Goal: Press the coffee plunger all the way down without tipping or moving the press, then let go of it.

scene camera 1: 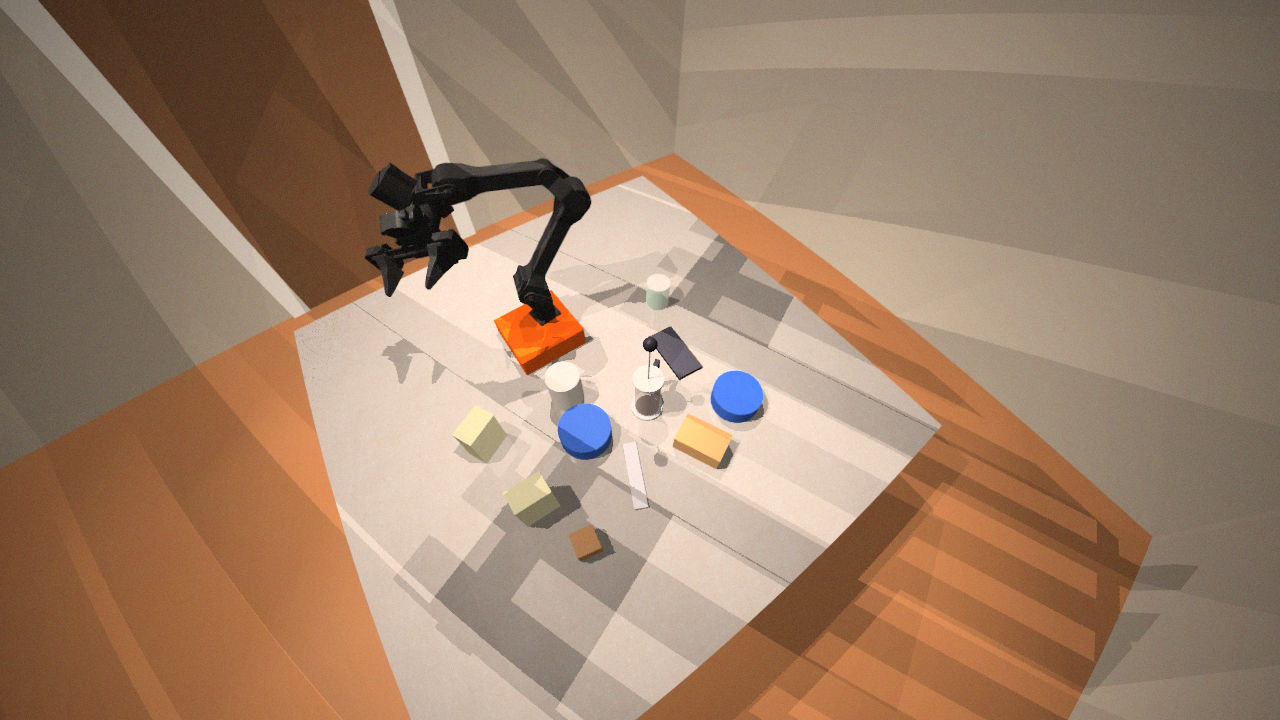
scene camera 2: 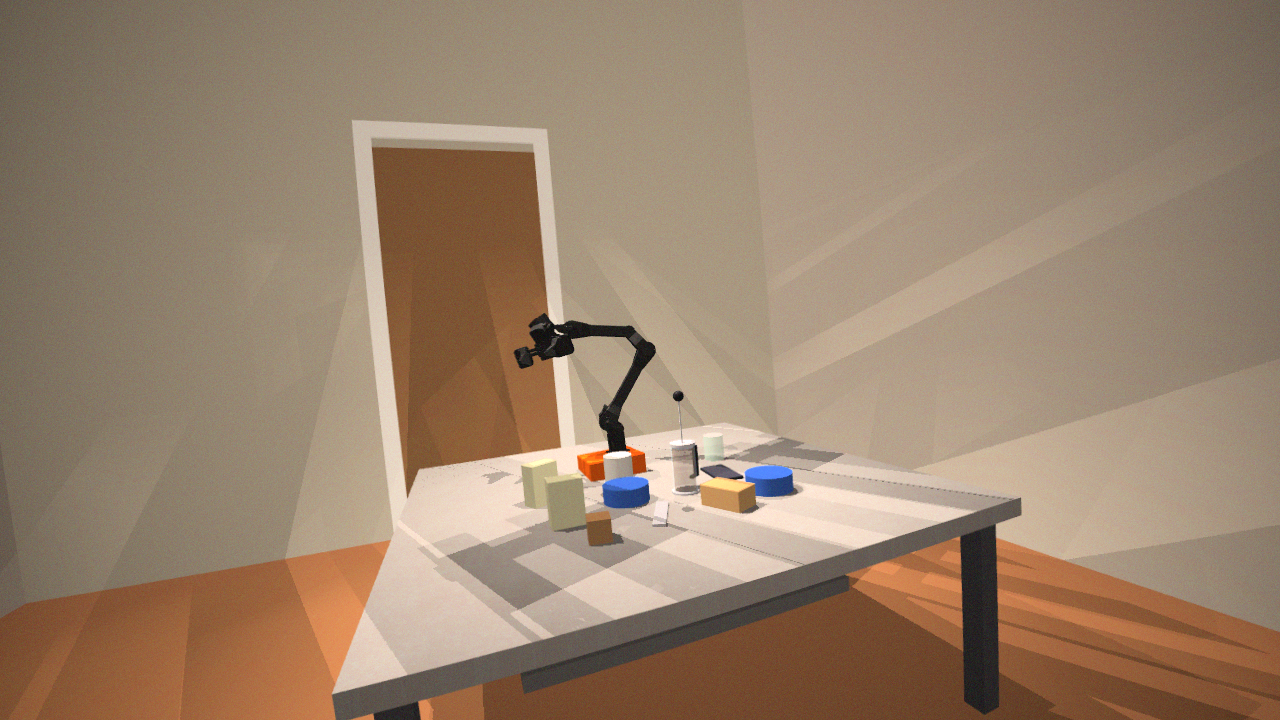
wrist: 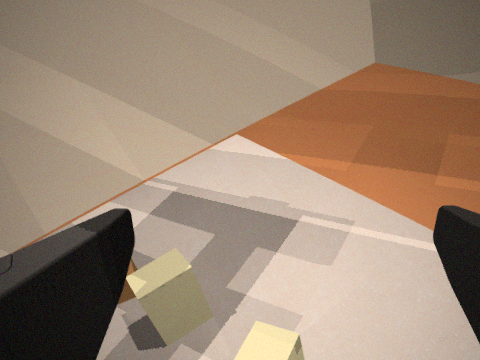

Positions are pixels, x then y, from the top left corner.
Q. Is my gripper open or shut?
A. Open.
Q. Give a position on a dark flat slab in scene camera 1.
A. At 677, 355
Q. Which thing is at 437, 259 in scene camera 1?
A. My gripper.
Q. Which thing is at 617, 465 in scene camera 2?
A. A white cylinder.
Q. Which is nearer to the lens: the coffee press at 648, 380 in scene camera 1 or the pale green cylinder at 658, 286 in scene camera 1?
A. The coffee press.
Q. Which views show the coffee press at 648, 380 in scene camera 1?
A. Scene camera 1 and scene camera 2 only.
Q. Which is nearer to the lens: the coffee press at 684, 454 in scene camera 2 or the small brown cube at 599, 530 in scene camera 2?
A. The small brown cube.
